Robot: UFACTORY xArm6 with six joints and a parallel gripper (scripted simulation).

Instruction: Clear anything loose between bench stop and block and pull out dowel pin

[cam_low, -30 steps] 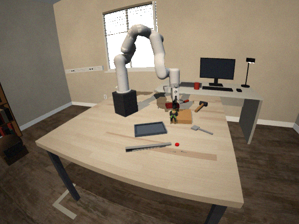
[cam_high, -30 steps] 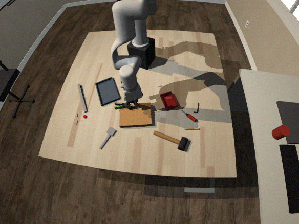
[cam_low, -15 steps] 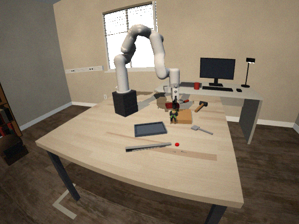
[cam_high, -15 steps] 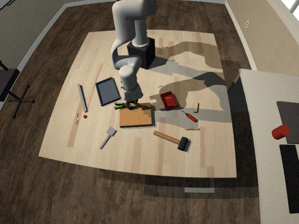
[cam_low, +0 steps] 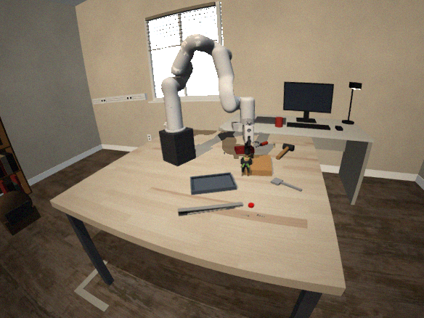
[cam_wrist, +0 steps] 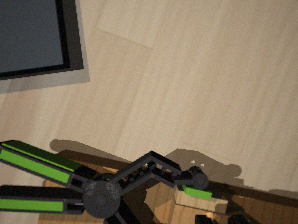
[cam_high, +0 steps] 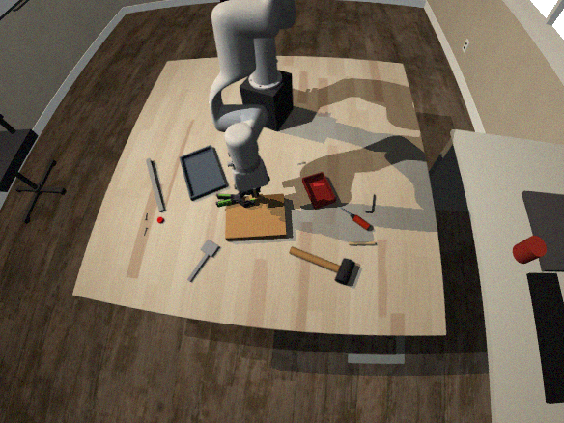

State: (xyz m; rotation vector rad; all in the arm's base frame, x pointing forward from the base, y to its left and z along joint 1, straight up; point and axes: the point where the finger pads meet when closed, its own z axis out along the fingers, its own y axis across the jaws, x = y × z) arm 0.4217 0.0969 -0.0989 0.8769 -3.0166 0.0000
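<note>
Now: hand 20 mm above the dowel pin. Round my hand: tan bench board (70 mm below, 50 mm ahead, 10 mm to the left); small wooden block (50 mm below); red bin (190 mm to the left, 100 mm behind, 90 mm below).
</note>
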